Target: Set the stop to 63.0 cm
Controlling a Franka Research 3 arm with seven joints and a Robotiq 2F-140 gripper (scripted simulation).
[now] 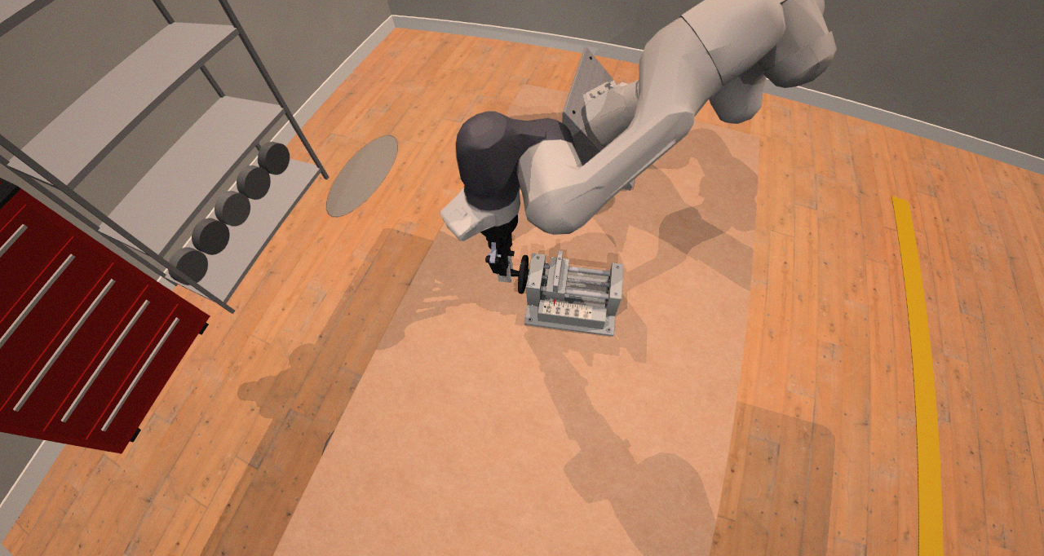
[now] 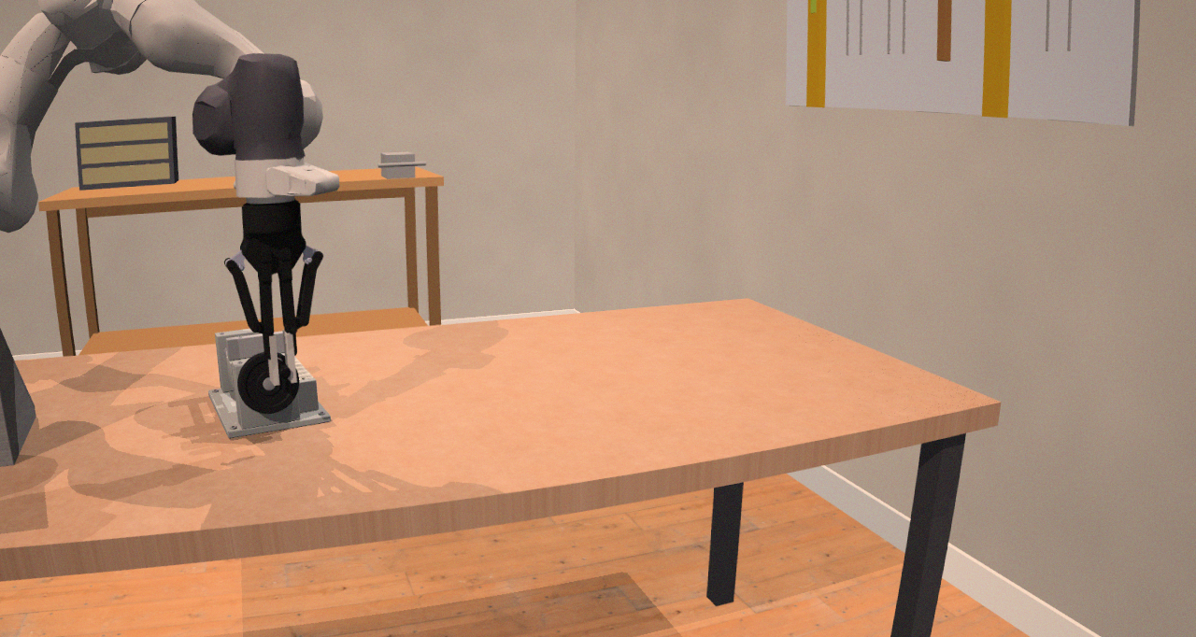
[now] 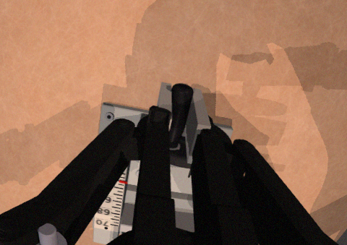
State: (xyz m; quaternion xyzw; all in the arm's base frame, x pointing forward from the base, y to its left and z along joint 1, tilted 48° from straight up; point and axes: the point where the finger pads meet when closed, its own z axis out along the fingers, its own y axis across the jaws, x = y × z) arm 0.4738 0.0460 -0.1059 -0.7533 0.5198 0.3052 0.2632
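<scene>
Now: the black handwheel 1 cm behind my hand, 2 cm to the left of it and 2 cm below it. The rest, counted from my hand: sliding stop (3 cm behind, 11 cm to the left, 3 cm below).
</scene>
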